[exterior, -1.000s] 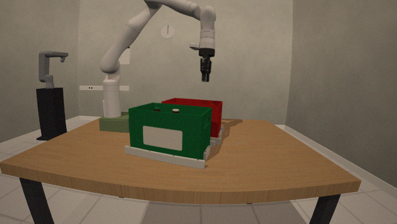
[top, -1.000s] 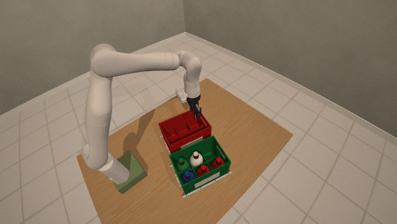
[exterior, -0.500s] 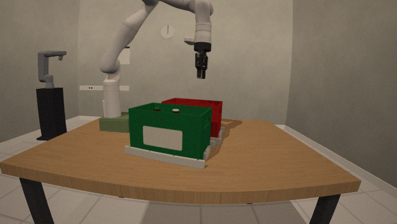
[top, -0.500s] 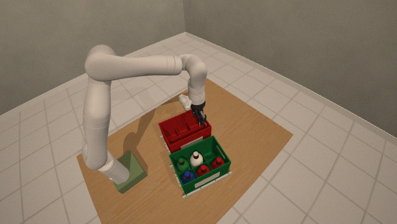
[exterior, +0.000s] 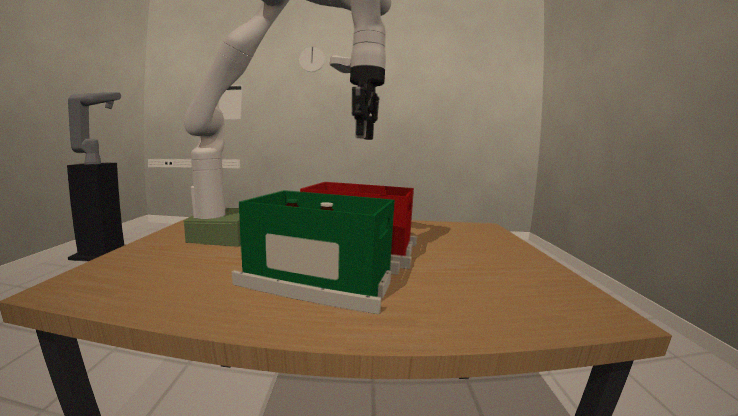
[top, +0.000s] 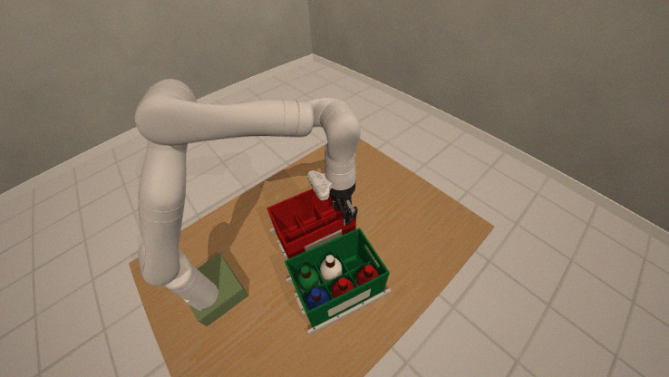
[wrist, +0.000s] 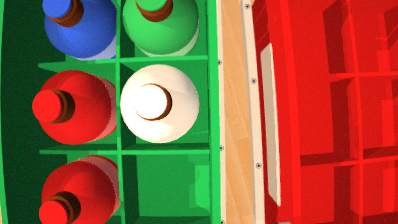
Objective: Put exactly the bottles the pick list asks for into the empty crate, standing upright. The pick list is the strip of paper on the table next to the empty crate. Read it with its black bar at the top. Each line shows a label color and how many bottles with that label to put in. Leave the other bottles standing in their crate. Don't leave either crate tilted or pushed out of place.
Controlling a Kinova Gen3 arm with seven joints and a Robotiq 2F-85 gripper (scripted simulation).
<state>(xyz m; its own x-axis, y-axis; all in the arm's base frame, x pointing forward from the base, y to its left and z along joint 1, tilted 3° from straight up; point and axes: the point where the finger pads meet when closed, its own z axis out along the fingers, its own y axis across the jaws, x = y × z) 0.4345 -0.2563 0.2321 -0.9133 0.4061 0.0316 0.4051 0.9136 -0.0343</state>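
The white-labelled bottle is 23 cm below my hand, 8 cm behind it and 1 cm to the right of it. From my hand the other things lie so: green crate: 23 cm below, 9 cm behind, 5 cm to the right; then red-labelled bottle: 23 cm below, 13 cm to the right, 3 cm behind; then red-label bottle: 23 cm below, 11 cm behind, 9 cm to the right.
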